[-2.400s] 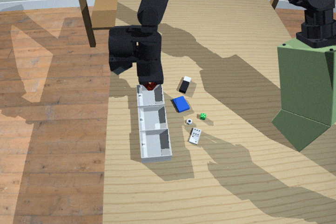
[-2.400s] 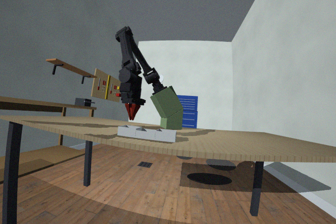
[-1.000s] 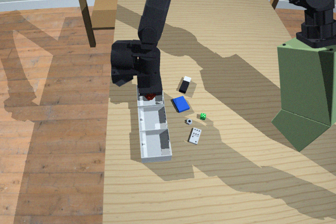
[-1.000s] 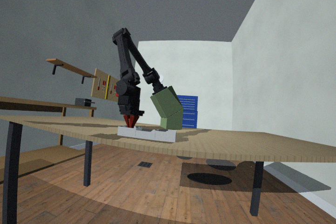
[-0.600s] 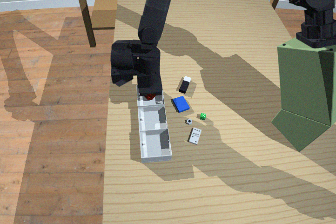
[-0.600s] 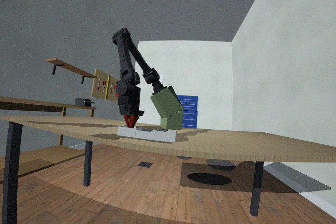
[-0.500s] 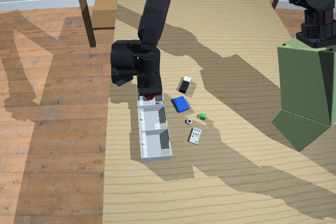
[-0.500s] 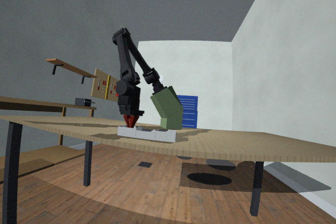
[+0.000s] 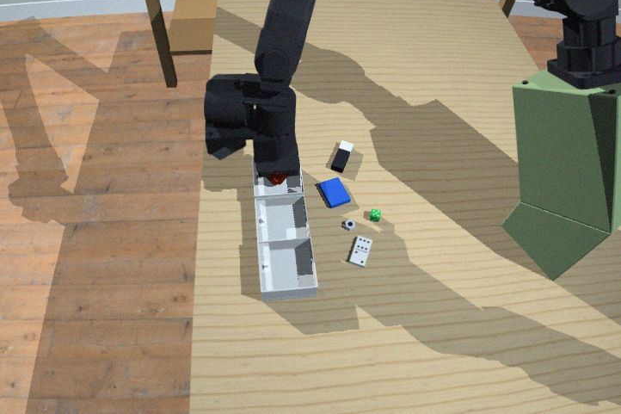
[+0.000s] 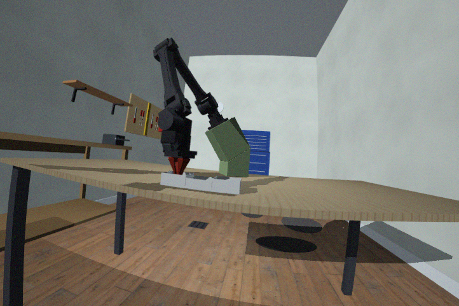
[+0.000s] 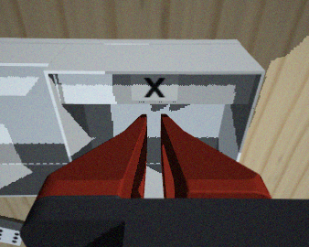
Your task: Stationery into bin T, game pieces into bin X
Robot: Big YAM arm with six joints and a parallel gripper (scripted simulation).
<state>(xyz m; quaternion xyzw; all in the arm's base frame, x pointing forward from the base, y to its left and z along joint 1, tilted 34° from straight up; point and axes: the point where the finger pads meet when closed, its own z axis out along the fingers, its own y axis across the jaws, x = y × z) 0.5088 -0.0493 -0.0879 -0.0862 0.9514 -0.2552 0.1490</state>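
Now: the grey bin tray 1 cm behind my hand, 8 cm to the left of it and 1 cm below it. The rest, counted from my hand: hex nut 12 cm behind, 8 cm to the left, 2 cm below; then black-and-white eraser 12 cm behind, 7 cm to the right, 2 cm below; then flat blue block 10 cm behind, 1 cm to the left, 2 cm below.
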